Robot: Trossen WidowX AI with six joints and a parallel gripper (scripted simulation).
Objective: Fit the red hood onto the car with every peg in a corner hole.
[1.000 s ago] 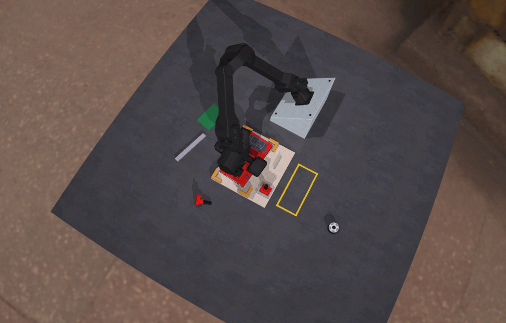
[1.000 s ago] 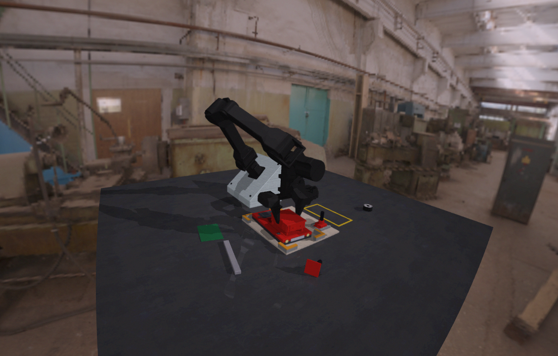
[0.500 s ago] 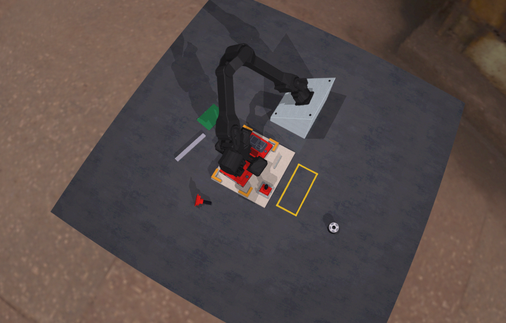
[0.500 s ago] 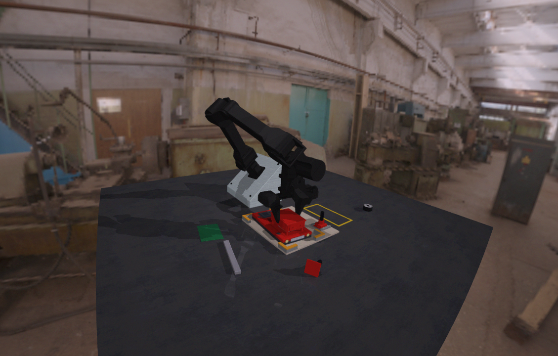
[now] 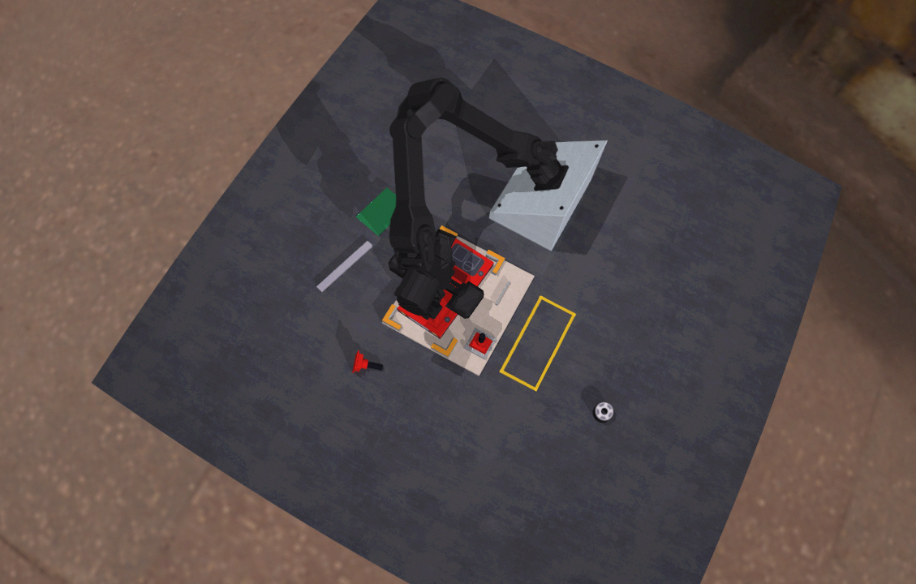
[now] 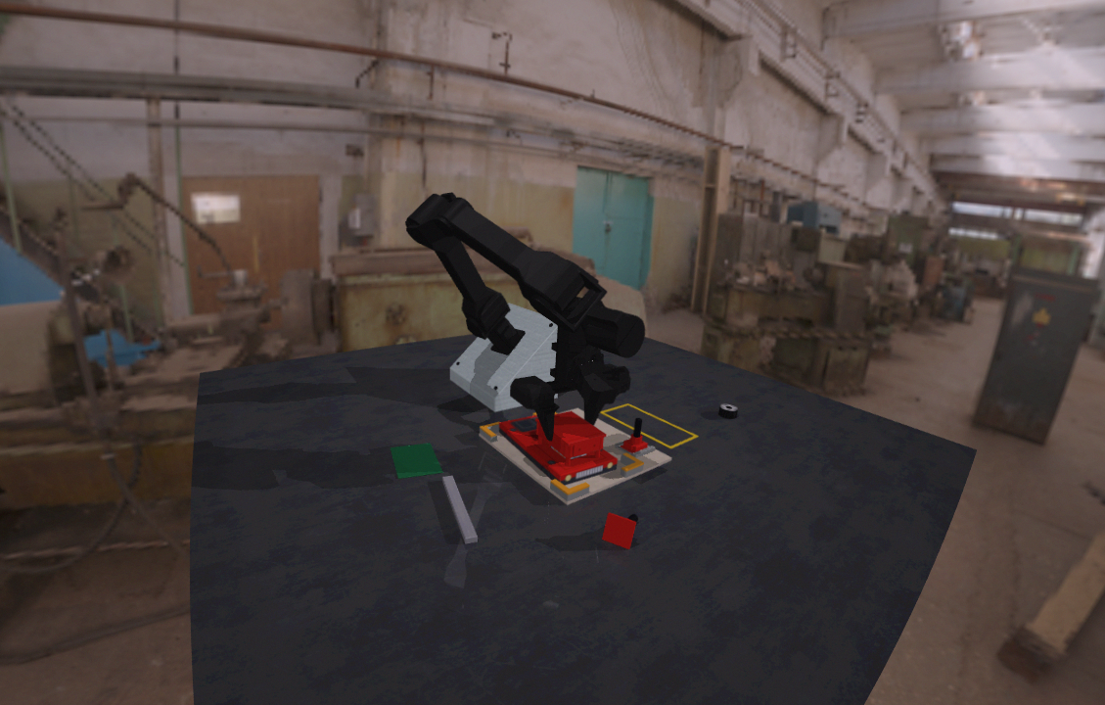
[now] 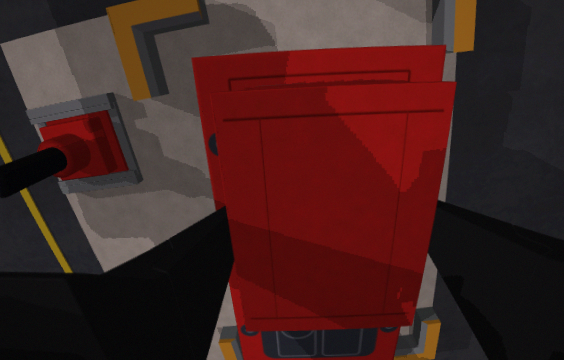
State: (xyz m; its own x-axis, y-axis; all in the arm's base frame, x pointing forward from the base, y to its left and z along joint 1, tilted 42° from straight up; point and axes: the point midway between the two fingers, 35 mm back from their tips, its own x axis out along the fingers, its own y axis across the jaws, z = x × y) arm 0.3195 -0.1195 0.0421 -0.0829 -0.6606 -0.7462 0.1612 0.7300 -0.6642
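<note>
My gripper tip is 30 mm above the grey engine block. Round my gripper tip: grey bar 210 mm to the right, 50 mm below, 10 mm ahead; red hood 10 mm above; beige jig plate 40 mm below, 30 mm to the left, 20 mm behind.
</note>
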